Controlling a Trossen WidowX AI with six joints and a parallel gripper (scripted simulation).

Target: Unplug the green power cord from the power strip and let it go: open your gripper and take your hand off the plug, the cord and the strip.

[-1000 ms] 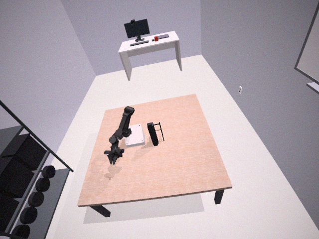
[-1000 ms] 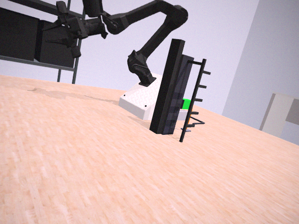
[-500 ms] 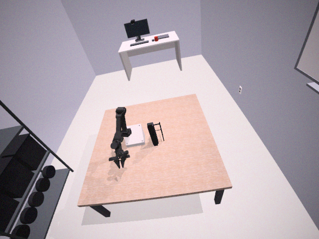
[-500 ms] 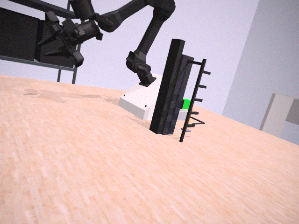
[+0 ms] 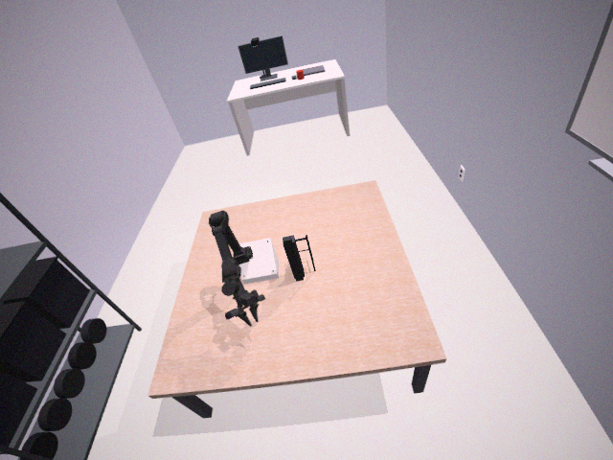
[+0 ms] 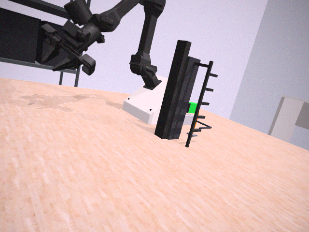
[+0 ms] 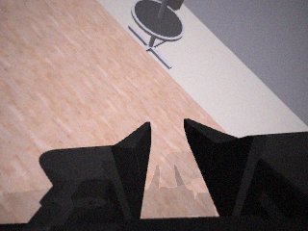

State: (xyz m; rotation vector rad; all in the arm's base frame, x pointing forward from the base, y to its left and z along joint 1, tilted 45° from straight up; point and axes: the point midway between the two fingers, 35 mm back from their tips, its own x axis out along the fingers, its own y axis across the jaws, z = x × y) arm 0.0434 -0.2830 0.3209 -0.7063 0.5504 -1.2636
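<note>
Right now the green plug is 21 cm ahead of my gripper tip, 41 cm to the left of it and 3 cm below it.
</note>
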